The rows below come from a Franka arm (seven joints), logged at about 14 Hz.
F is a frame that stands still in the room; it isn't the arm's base.
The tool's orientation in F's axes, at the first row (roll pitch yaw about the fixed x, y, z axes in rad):
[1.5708, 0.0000, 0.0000]
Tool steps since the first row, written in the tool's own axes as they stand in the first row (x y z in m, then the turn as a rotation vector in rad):
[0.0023, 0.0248, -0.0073, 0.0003, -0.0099, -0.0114]
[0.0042, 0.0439, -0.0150, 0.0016, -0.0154, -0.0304]
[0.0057, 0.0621, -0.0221, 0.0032, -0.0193, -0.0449]
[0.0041, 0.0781, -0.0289, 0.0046, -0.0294, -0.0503]
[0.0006, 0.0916, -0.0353, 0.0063, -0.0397, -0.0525]
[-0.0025, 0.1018, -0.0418, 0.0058, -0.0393, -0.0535]
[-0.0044, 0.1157, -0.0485, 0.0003, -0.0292, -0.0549]
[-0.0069, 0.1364, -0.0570, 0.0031, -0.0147, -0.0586]
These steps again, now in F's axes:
[0.0023, 0.0073, 0.0248, 0.0003, 0.0114, -0.0099]
[0.0042, 0.0150, 0.0439, 0.0016, 0.0304, -0.0154]
[0.0057, 0.0221, 0.0621, 0.0032, 0.0449, -0.0193]
[0.0041, 0.0289, 0.0781, 0.0046, 0.0503, -0.0294]
[0.0006, 0.0353, 0.0916, 0.0063, 0.0525, -0.0397]
[-0.0025, 0.0418, 0.1018, 0.0058, 0.0535, -0.0393]
[-0.0044, 0.0485, 0.1157, 0.0003, 0.0549, -0.0292]
[-0.0069, 0.0570, 0.1364, 0.0031, 0.0586, -0.0147]

